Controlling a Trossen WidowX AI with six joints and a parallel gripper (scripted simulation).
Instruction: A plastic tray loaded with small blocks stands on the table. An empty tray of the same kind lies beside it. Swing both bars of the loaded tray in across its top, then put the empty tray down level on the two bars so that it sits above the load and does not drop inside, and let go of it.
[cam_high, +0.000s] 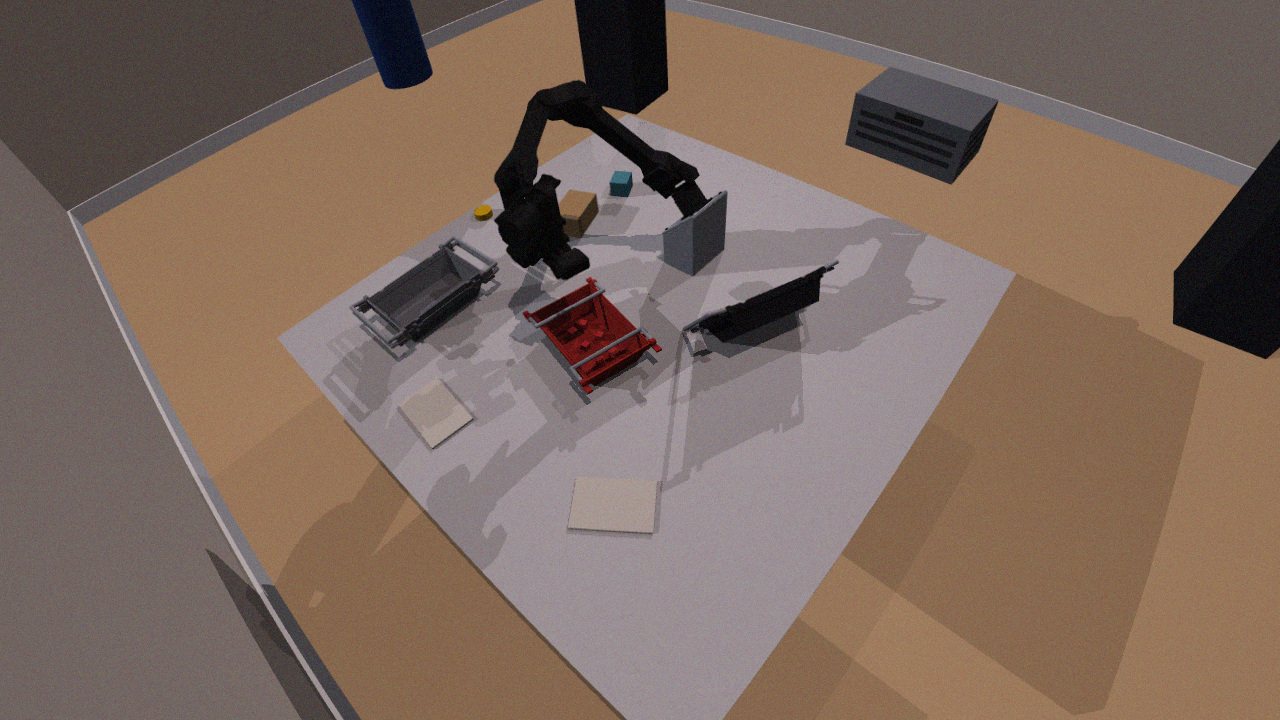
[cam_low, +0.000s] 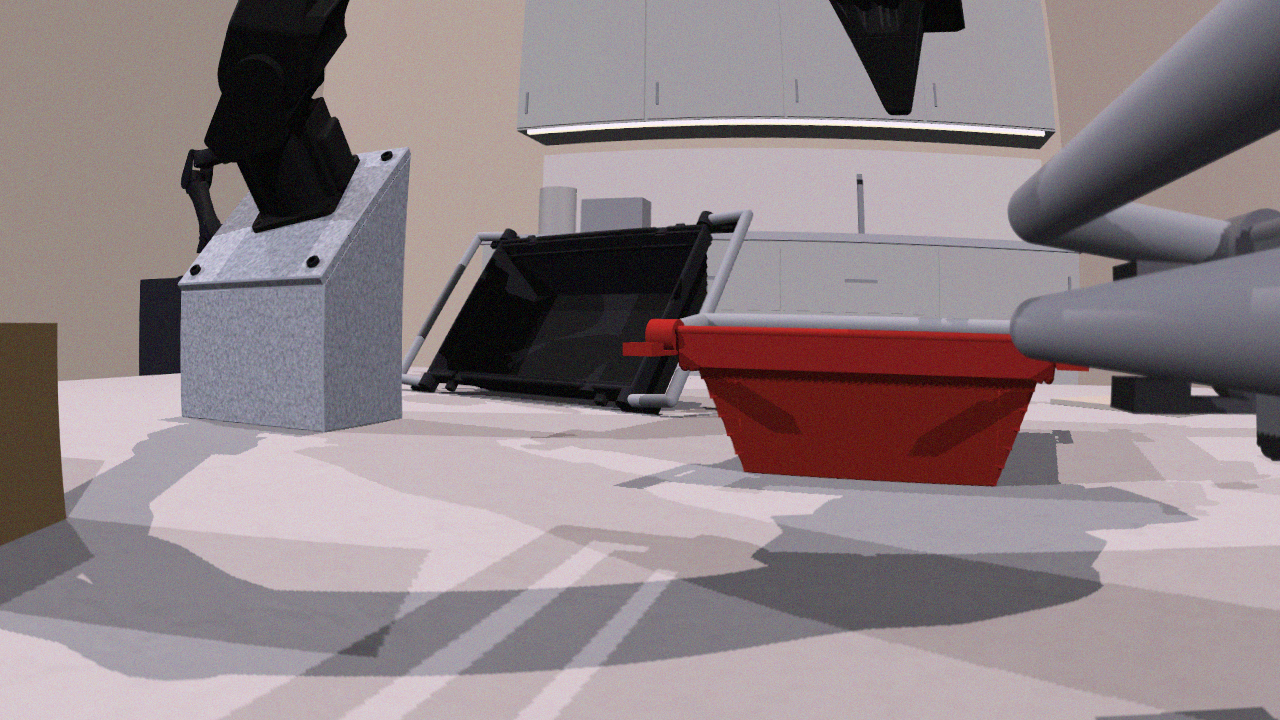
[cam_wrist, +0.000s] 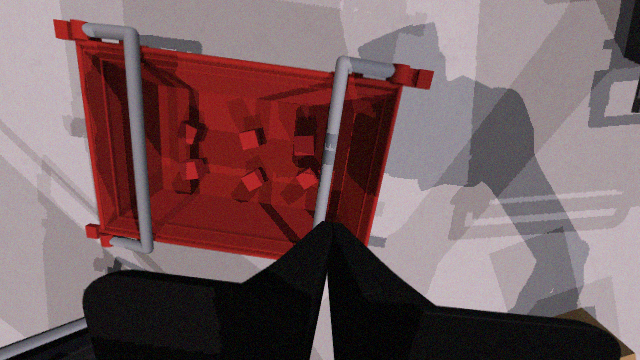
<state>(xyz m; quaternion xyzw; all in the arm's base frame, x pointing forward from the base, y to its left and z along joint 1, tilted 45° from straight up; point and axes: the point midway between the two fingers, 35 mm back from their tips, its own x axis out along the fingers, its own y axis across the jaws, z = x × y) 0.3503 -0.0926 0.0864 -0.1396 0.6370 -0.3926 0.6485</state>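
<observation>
The black tray lies 230 mm behind my gripper tip, 350 mm to the left of it and 80 mm below it. Round my gripper tip: teal cube (500 mm behind, 200 mm to the right, 130 mm below); then yellow disc (210 mm behind, 490 mm to the right, 150 mm below); then brown box (310 mm behind, 230 mm to the right, 120 mm below).
</observation>
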